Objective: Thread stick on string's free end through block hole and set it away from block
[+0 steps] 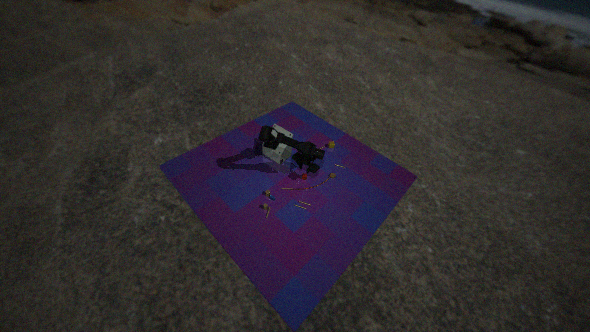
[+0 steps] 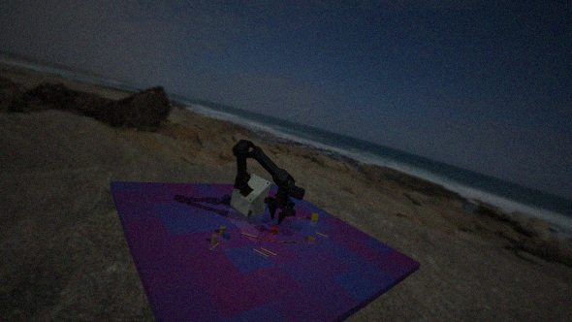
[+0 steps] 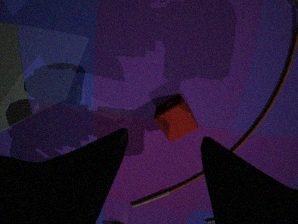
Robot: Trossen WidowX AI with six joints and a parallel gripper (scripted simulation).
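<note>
Now: the red block 50 mm below my gripper tip and 10 mm ahead of it. Round my gripper tip: yellow cube 400 mm to the left, 40 mm below, 30 mm behind; blue piece 270 mm to the right, 50 mm below, 30 mm behind; round button 150 mm to the left, 150 mm ahead, 50 mm below.
</note>
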